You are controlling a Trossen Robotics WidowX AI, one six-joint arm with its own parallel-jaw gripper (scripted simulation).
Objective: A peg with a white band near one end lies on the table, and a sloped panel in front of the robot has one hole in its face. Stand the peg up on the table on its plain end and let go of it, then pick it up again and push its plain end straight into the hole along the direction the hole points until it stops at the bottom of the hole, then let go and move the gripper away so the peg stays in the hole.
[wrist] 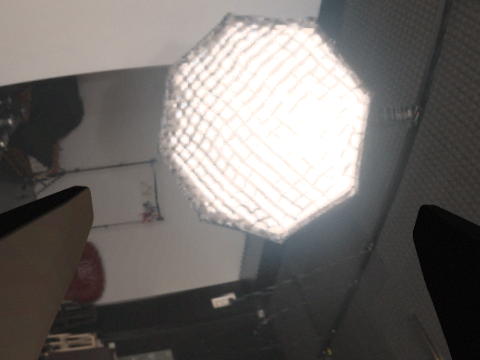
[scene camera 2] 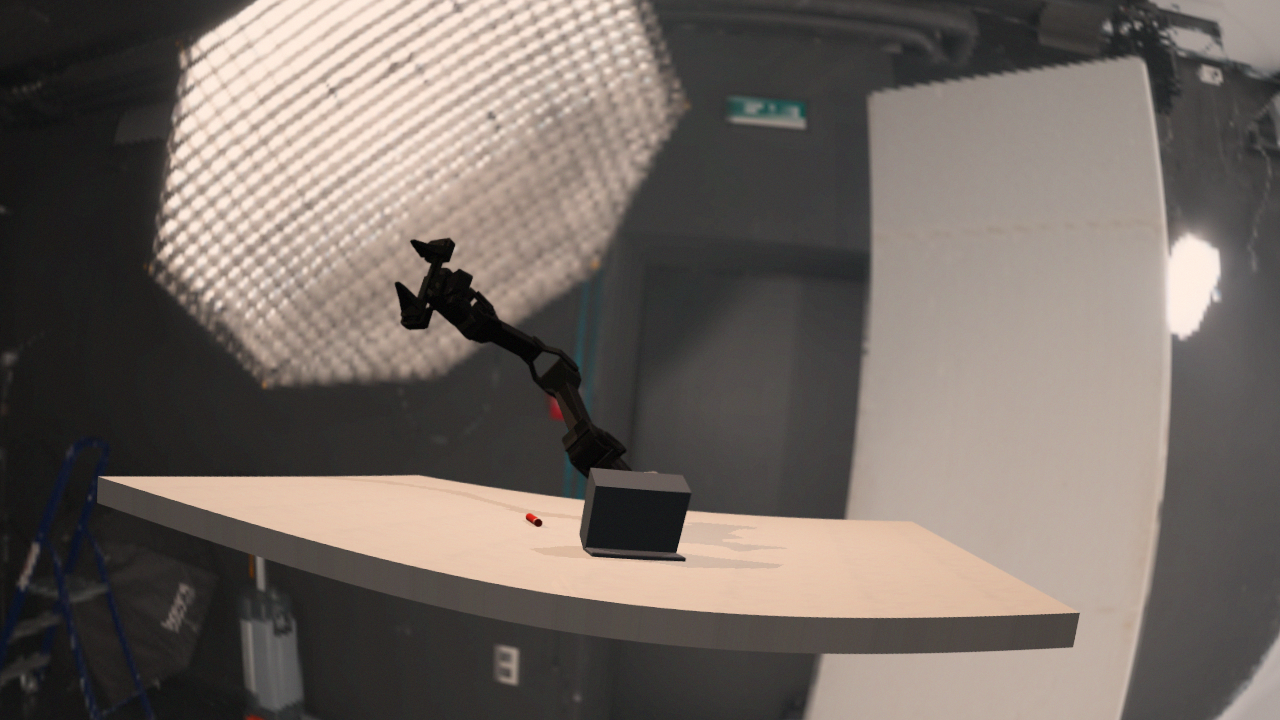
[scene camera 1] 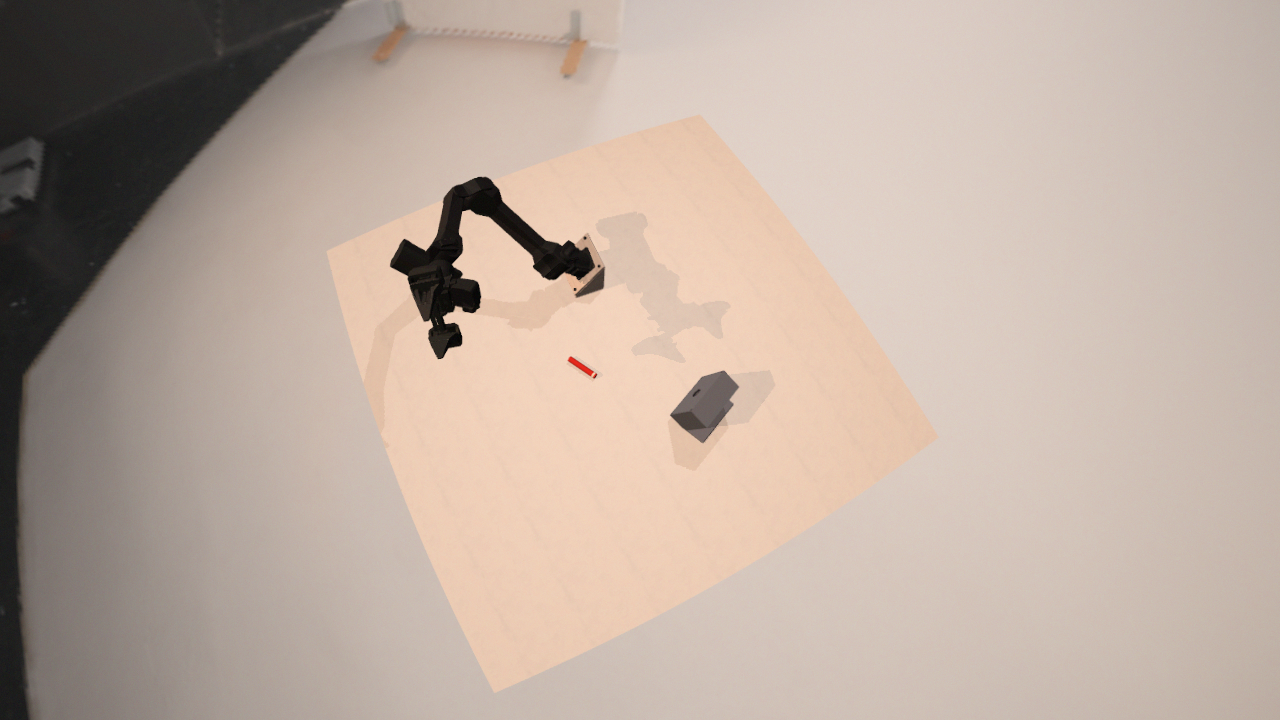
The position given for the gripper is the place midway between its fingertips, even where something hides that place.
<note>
The gripper (scene camera 1: 433, 340) is open, holding nothing. Further things: a dark grey sloped panel (scene camera 2: 628, 510).
The gripper shows as well in the wrist view (wrist: 257, 213) and in scene camera 2 (scene camera 2: 404, 261). The dark grey sloped panel also shows in scene camera 1 (scene camera 1: 717, 388).
</note>
